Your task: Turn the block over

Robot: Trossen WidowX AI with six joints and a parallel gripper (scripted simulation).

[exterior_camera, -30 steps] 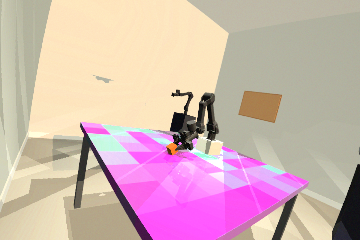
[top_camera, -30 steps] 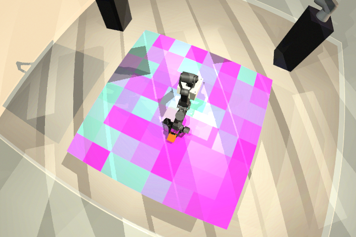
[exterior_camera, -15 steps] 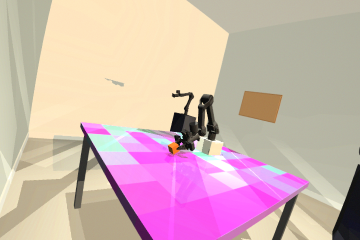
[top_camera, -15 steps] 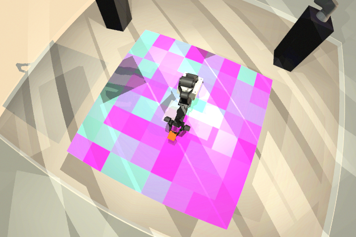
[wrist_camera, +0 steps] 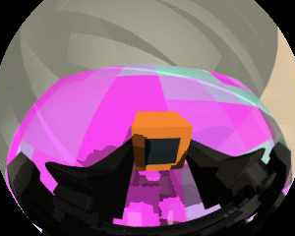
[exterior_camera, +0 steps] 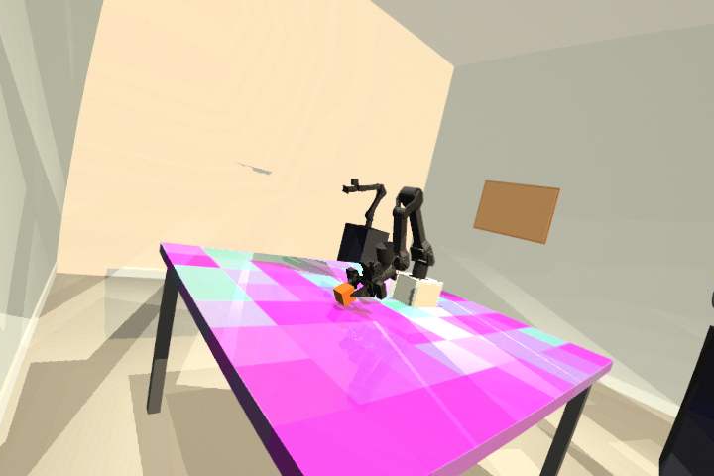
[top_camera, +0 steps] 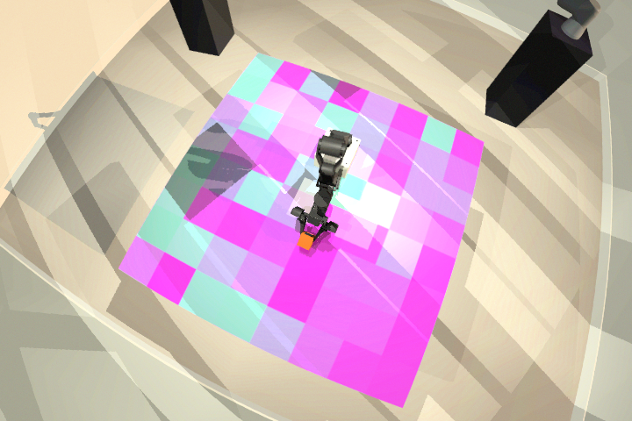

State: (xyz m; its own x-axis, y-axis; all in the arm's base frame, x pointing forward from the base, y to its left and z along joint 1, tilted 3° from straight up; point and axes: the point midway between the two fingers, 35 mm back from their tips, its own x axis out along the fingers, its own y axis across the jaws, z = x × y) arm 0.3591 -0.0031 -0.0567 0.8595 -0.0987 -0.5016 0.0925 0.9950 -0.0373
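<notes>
My gripper tip is now 10 mm past the block.
</notes>
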